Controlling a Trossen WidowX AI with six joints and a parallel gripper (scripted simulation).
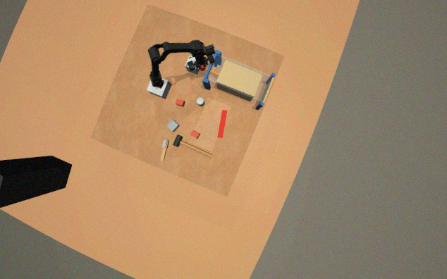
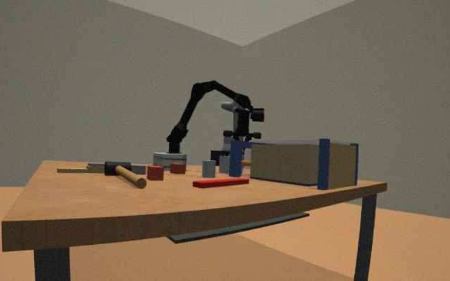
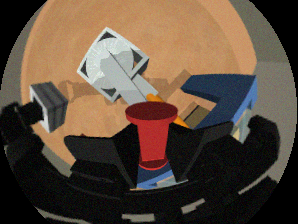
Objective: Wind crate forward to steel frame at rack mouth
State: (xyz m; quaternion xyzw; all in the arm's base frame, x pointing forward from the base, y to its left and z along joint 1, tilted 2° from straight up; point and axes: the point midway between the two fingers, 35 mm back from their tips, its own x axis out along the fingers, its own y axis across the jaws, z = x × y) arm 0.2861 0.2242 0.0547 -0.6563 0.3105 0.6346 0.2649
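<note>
Now: gripper tip 40 mm past the winch handle, 10 mm to the right of it and 10 mm above it. The rest, counted from my gripper tip: red knob: 20 mm above; clear-panelled cubby: 310 mm ahead, 10 mm to the left; grey hand winch: 110 mm behind, 20 mm to the left, 80 mm below.
</note>
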